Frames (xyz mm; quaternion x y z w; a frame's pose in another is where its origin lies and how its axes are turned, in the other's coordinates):
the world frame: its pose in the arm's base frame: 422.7 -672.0 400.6 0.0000 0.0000 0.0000 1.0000
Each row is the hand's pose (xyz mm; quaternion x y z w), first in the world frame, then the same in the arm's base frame.
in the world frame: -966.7 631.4 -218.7 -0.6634 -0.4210 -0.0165 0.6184
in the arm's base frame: -544.0 -40.6 181.9 -0.6634 -0.4210 -0.0165 0.6184
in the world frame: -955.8 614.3 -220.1 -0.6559 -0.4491 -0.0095 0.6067
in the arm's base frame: -533.1 -57.7 180.5 -0.6559 -0.4491 -0.0095 0.6067
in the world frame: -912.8 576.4 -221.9 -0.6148 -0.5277 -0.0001 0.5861
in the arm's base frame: -490.1 -95.6 178.7 -0.6148 -0.5277 -0.0001 0.5861
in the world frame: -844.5 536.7 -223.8 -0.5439 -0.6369 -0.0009 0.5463
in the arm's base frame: -421.8 -135.3 176.8 -0.5439 -0.6369 -0.0009 0.5463
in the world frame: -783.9 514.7 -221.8 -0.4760 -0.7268 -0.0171 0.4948
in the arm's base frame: -361.2 -157.3 178.8 -0.4760 -0.7268 -0.0171 0.4948
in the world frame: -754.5 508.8 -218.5 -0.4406 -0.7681 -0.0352 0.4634
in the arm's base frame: -331.8 -163.2 182.1 -0.4406 -0.7681 -0.0352 0.4634
